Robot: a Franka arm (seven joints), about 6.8 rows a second.
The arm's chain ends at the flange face. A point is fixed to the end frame.
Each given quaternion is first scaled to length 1.
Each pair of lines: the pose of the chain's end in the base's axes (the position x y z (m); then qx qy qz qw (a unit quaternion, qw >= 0)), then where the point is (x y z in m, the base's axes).
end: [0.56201, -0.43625, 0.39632, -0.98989, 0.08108, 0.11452, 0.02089]
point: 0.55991 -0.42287 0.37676
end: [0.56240, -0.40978, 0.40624, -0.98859, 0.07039, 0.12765, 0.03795]
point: 0.55961 -0.39570 0.38726
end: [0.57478, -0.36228, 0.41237, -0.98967, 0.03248, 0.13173, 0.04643]
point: 0.57088 -0.34794 0.39379
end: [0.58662, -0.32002, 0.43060, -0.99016, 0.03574, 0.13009, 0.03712]
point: 0.58283 -0.30603 0.41174
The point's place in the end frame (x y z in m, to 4 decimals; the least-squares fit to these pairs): 0.0004 -0.0124 0.0203
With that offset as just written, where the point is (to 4 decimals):
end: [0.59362, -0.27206, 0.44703, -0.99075, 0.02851, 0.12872, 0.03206]
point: 0.5897 -0.2583 0.4280
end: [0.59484, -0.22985, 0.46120, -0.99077, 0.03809, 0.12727, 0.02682]
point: 0.5912 -0.2163 0.4420
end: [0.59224, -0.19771, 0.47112, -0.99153, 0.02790, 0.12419, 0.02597]
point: 0.5884 -0.1842 0.4519
